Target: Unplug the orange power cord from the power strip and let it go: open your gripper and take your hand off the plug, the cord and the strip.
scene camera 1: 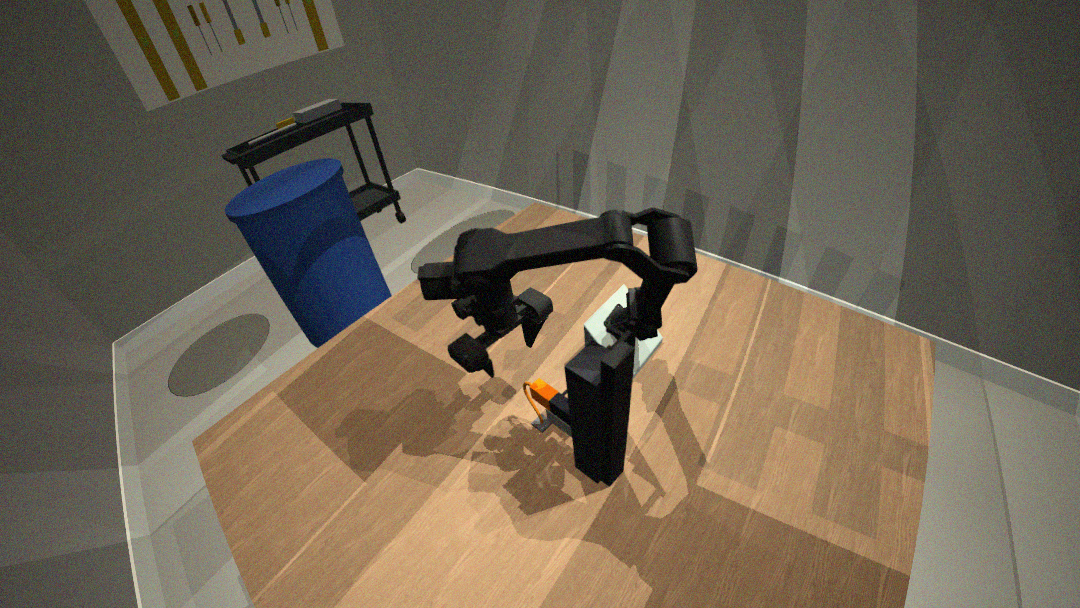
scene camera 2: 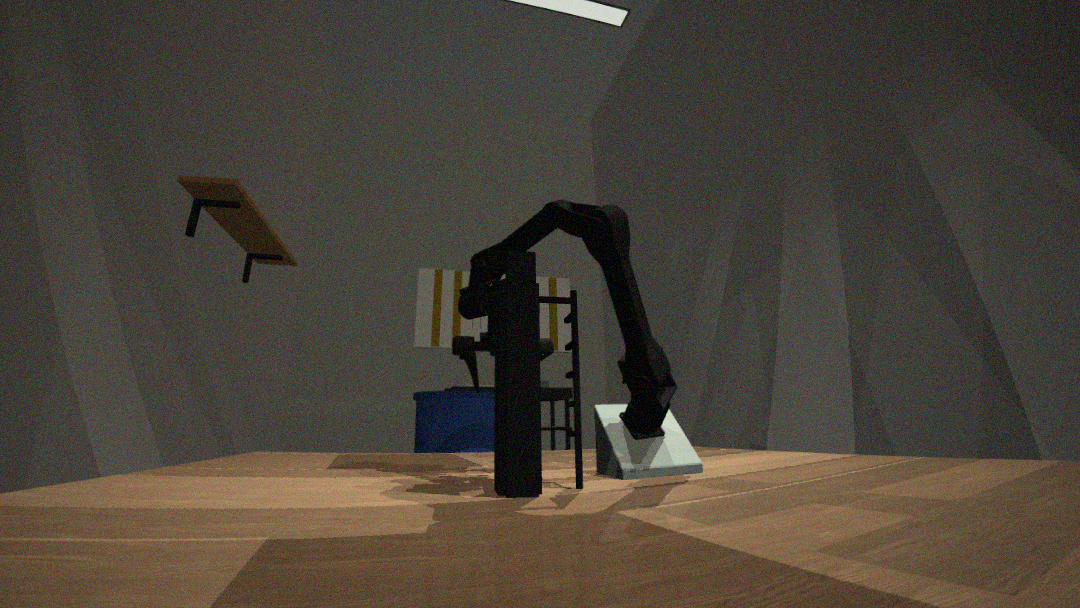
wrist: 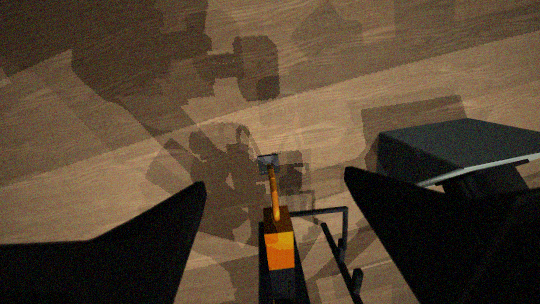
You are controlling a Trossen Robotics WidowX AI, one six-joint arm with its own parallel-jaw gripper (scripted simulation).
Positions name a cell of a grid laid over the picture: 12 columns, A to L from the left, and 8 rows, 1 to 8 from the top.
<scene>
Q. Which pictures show my gripper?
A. Scene camera 1, scene camera 2 and the wrist view: all of them.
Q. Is my gripper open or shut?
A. Open.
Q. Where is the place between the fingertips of my gripper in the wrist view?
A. G5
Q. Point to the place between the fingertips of my gripper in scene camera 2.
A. F6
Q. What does my gripper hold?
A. Nothing.
</scene>
